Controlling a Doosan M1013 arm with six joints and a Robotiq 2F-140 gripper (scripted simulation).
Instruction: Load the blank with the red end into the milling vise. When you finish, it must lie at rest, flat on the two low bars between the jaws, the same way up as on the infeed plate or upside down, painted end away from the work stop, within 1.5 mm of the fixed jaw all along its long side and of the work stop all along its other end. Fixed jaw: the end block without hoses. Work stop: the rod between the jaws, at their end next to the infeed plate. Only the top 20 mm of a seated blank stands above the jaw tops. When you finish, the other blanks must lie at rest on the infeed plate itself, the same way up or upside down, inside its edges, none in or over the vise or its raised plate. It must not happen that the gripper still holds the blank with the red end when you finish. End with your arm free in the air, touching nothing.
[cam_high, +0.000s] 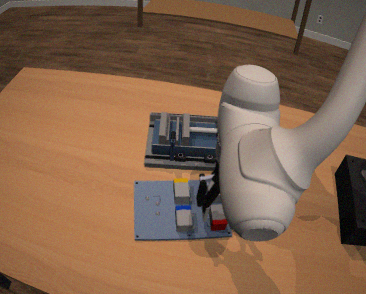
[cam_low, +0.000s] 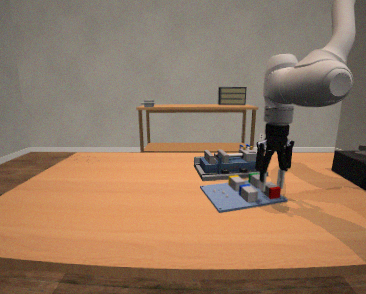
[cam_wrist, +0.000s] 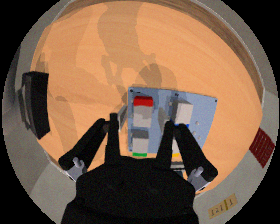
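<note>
My hand is 9 cm short of the blue-ended blank and 3 cm above it. Also, from my hand: green-ended blank: 1 cm ahead, 9 cm to the right, 3 cm below; yellow-ended blank: 10 cm ahead, 8 cm to the right, 3 cm below; hose block: 4 cm behind, 27 cm to the right, 2 cm above.
</note>
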